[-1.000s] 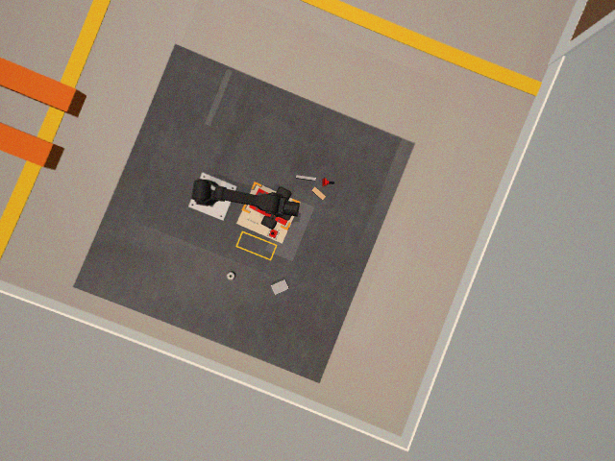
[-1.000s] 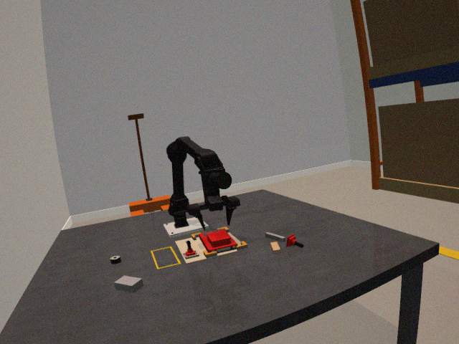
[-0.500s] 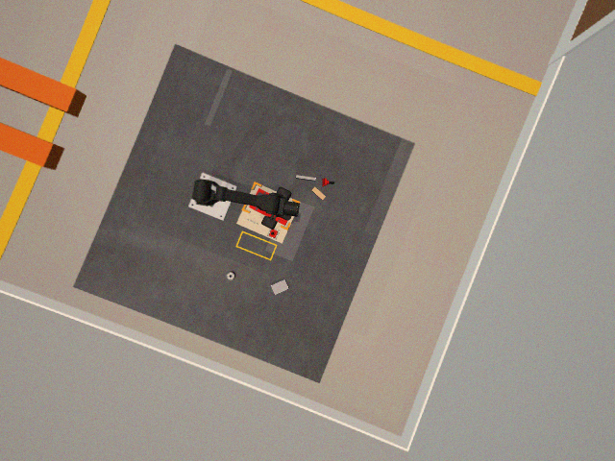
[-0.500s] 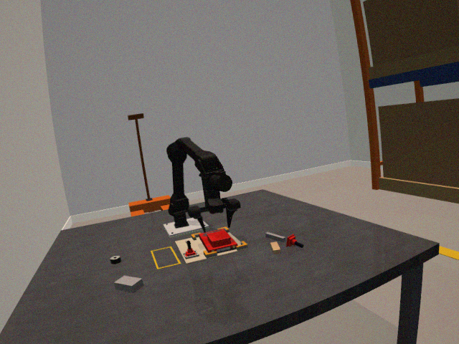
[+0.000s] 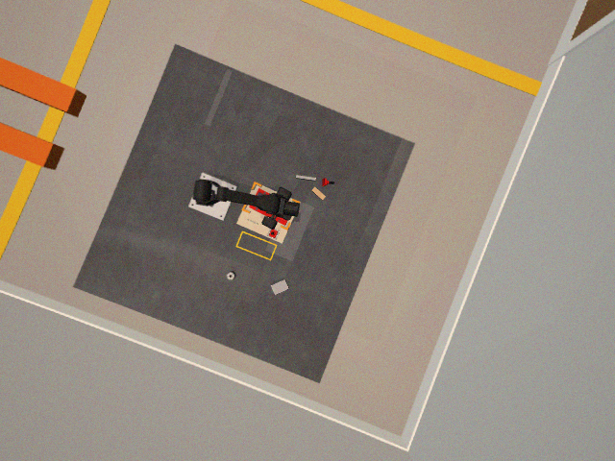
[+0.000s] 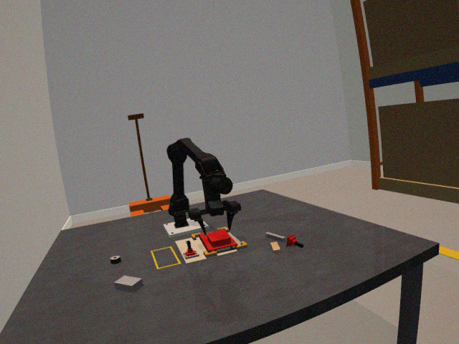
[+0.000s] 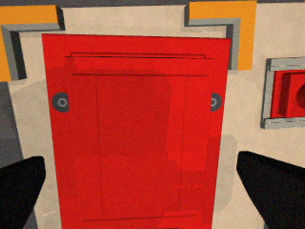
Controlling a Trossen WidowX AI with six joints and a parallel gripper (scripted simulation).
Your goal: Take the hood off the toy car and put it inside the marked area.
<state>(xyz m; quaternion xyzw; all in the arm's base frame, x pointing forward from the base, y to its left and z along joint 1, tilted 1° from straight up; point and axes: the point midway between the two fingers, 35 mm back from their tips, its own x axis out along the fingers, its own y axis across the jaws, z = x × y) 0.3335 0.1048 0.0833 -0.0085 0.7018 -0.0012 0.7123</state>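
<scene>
My gripper tip is 2 cm above the hood. From my gripper tip the other things lie so: wooden block 13 cm ahead, 17 cm to the left, 6 cm below; grey block 18 cm ahead, 33 cm to the right, 5 cm below; grey bar 4 cm ahead, 21 cm to the left, 6 cm below.
</scene>
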